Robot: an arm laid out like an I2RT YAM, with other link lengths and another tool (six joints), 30 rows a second.
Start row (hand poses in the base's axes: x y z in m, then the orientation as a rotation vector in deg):
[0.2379, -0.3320, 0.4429, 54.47, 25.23, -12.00]
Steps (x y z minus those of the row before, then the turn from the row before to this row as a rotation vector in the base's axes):
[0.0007, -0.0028, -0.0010, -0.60, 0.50, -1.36]
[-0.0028, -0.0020, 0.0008, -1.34, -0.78, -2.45]
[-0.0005, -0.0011, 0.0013, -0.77, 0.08, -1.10]
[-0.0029, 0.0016, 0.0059, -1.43, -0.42, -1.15]
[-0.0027, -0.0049, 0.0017, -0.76, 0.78, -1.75]
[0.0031, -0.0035, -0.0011, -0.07, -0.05, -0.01]
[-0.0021, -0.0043, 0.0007, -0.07, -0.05, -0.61]
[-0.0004, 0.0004, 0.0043, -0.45, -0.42, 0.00]
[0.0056, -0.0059, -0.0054, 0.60, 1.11, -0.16]
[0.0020, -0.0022, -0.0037, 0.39, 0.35, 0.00]
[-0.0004, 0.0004, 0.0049, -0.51, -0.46, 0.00]
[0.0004, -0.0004, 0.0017, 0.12, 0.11, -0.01]
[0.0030, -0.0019, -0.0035, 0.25, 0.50, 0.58]
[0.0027, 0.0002, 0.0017, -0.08, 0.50, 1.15]
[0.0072, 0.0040, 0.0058, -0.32, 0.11, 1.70]
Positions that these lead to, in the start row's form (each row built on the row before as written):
[0.2386, -0.3348, 0.4419, 54.17, 24.97, -13.60]
[0.2358, -0.3368, 0.4427, 53.49, 22.91, -15.71]
[0.2353, -0.3379, 0.4440, 52.97, 22.35, -16.89]
[0.2324, -0.3363, 0.4499, 51.87, 21.19, -17.99]
[0.2297, -0.3412, 0.4516, 51.38, 20.99, -20.08]
[0.2328, -0.3447, 0.4505, 51.32, 20.93, -20.08]
[0.2307, -0.3490, 0.4512, 51.39, 20.60, -20.63]
[0.2303, -0.3486, 0.4555, 51.01, 20.12, -20.51]
[0.2359, -0.3545, 0.4501, 51.46, 21.20, -21.07]
[0.2379, -0.3567, 0.4464, 51.79, 21.60, -21.17]
[0.2375, -0.3563, 0.4513, 51.36, 21.07, -21.04]
[0.2379, -0.3567, 0.4530, 51.46, 21.19, -21.08]
[0.2409, -0.3586, 0.4495, 51.50, 21.96, -20.74]
[0.2436, -0.3584, 0.4512, 51.09, 22.91, -19.93]
[0.2508, -0.3544, 0.4570, 50.37, 23.68, -18.47]

